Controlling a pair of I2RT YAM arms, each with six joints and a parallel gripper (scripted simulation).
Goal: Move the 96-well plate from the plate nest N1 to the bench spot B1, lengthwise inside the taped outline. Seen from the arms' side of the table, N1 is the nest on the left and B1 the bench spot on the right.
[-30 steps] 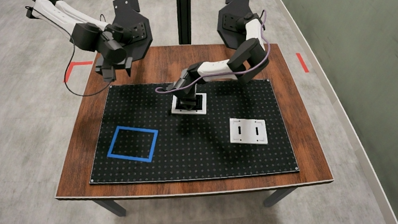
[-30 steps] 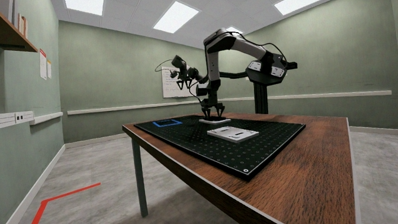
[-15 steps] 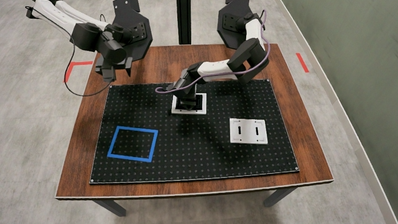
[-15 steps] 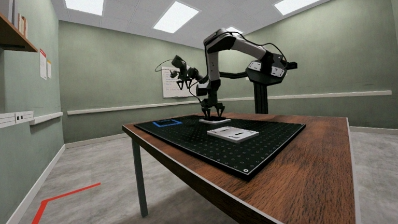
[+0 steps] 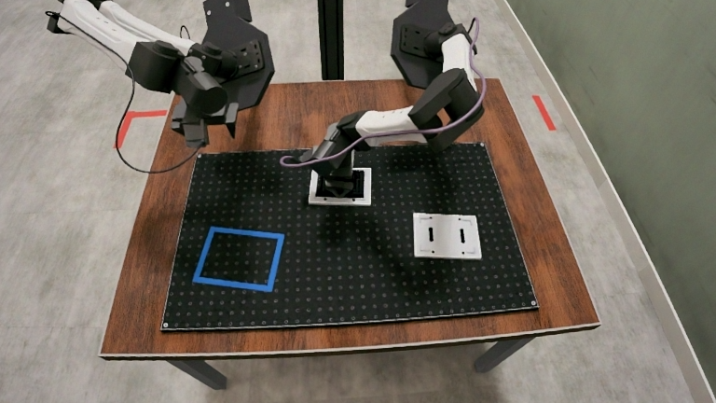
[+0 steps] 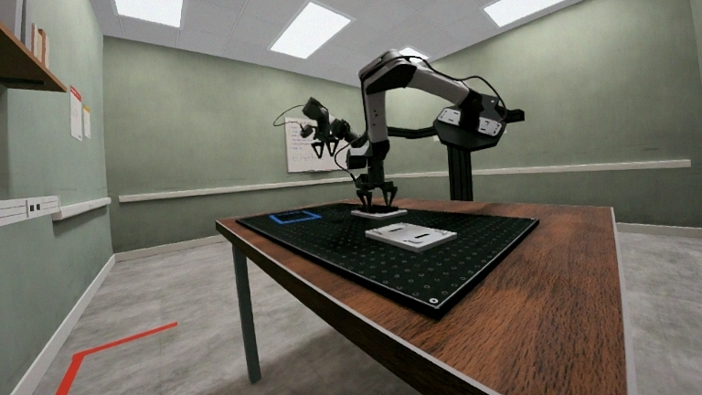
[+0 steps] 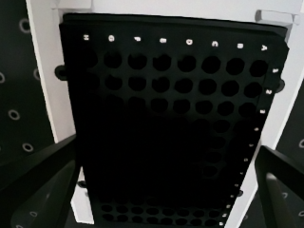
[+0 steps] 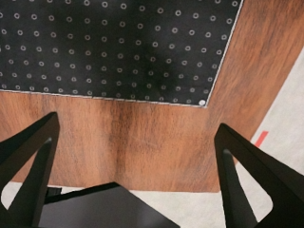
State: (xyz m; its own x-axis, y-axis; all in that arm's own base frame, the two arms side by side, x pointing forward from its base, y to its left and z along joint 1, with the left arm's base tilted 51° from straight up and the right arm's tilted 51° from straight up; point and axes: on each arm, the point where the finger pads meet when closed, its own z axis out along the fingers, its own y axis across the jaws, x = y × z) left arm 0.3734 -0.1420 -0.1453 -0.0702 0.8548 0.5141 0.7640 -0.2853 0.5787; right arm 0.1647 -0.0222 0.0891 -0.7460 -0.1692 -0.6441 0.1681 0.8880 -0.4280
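Now: left hand right at the black 96-well plate.
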